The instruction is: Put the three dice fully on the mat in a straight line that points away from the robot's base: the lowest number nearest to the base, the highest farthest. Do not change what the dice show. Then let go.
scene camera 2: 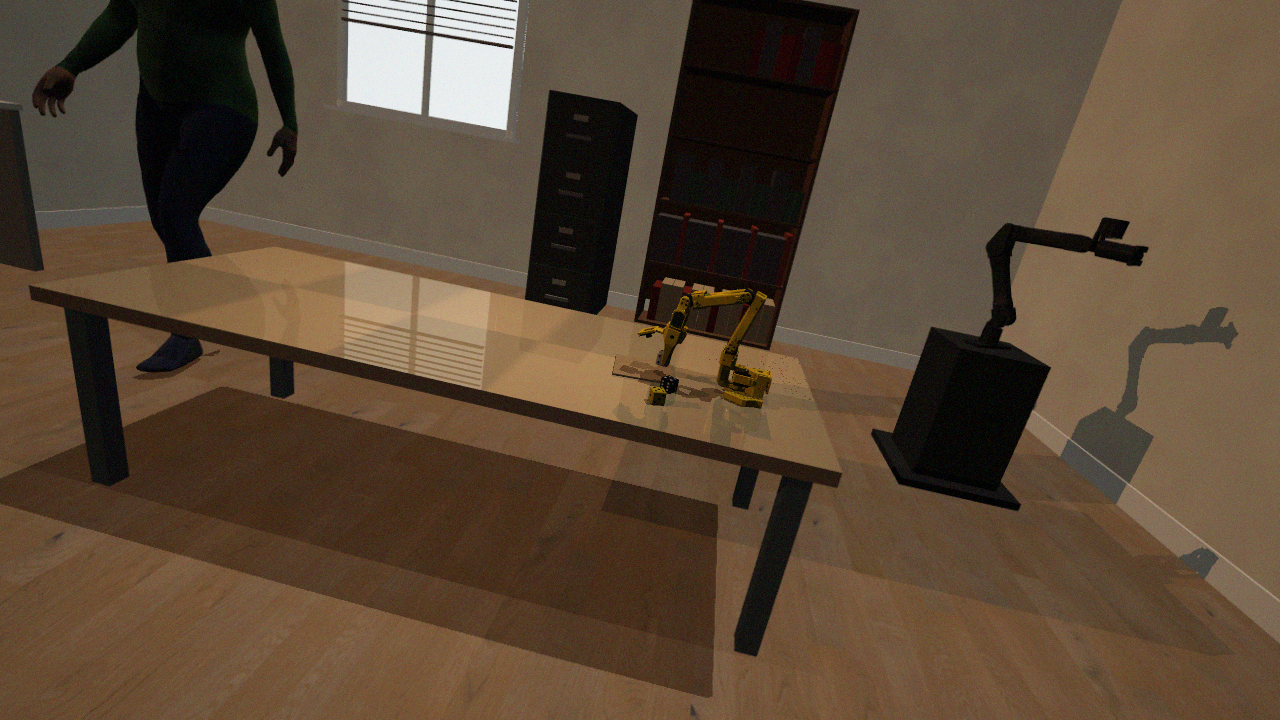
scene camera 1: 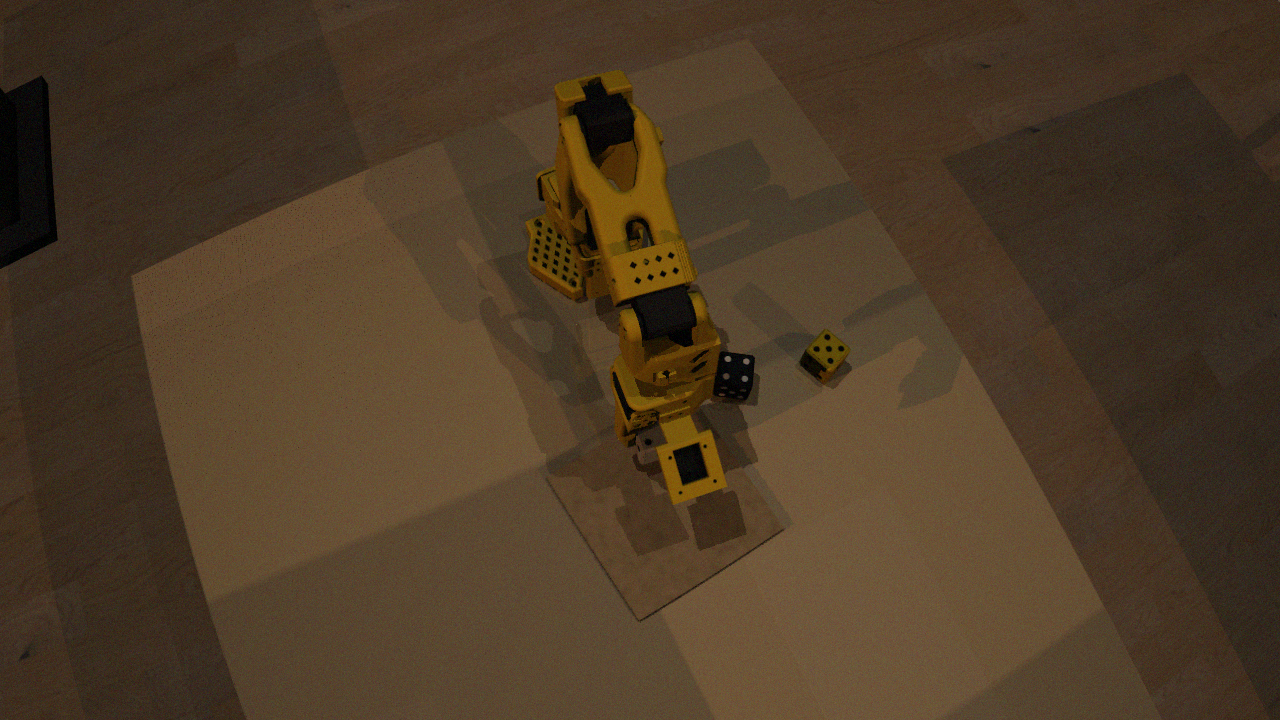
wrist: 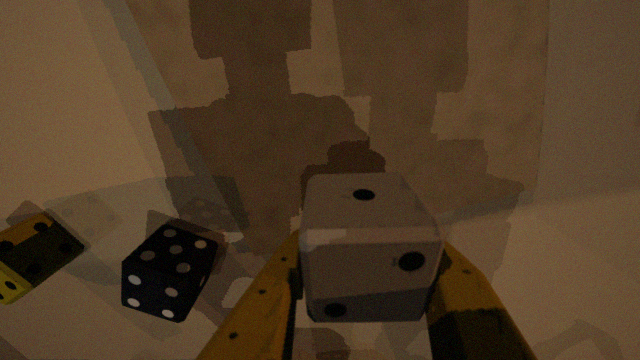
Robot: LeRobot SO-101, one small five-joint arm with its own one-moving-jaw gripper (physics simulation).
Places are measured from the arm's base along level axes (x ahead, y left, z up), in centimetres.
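Pixels of known places: hand, tool point: (scene camera 2: 663, 363) (wrist: 310, 242); arm's base, link origin: (scene camera 2: 734, 395) (scene camera 1: 595, 265).
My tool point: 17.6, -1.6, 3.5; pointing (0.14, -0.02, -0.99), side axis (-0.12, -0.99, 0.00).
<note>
Ahead of a thing's pixels: the offset from my tool point to its middle, as dx, dy, dz. Level surfaces: height alone.
My gripper (scene camera 1: 640, 445) (scene camera 2: 662, 356) (wrist: 371, 270) is shut on the white die @(+0.4, -1.5, +0.7) (scene camera 1: 649, 440) (wrist: 370, 215), its jaws pressing two sides. Two pips show on the die's upper face and one on its far side. It is held raised, over the base-side part of the brown mat @(+4.8, -2.4, -3.3) (scene camera 1: 626, 573) (wrist: 510, 50) in scene camera 1; its exact height is hard to tell. The black die @(-2.4, +7.5, -2.0) (scene camera 1: 733, 376) (scene camera 2: 668, 384) (wrist: 172, 272) lies off the mat, four up. The yellow die @(-0.7, +15.7, -2.0) (scene camera 1: 825, 353) (scene camera 2: 656, 394) (wrist: 37, 255) lies farther off to the side, five up.
The yellow arm (scene camera 1: 631, 214) (scene camera 2: 742, 335) hangs over the table @(dz -3.5) (scene camera 1: 358, 394) (scene camera 2: 268, 313) and partly hides the mat's base-side edge. The black die lies close beside the arm in scene camera 1. A person (scene camera 2: 192, 116) stands behind the table. A dark arm on a pedestal (scene camera 2: 966, 411) stands apart.
</note>
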